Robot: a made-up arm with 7 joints. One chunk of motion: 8 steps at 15 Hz.
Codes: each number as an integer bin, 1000 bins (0 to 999) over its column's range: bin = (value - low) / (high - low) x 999, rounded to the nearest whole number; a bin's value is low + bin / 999 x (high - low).
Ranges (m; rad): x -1..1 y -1..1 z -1..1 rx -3.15..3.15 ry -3.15..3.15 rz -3.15..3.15
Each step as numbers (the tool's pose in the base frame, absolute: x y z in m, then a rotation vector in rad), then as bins.
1 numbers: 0.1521 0.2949 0.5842 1.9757 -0.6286 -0.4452
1 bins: 575 647 791 813 400 429
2 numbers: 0.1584 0.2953 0.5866 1.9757 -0.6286 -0.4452
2 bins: 579 647 793 813 400 429
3 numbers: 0.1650 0.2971 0.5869 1.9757 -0.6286 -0.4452
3 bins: 582 648 793 813 400 429
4 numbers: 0.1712 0.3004 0.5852 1.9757 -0.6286 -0.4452
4 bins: 585 650 792 813 400 429
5 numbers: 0.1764 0.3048 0.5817 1.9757 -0.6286 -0.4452
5 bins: 588 652 790 813 400 429
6 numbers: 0.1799 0.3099 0.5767 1.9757 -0.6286 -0.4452
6 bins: 589 654 788 813 400 429
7 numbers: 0.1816 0.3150 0.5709 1.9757 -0.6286 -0.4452
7 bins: 590 657 785 813 400 429
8 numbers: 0.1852 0.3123 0.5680 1.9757 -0.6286 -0.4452
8 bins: 592 655 783 813 400 429
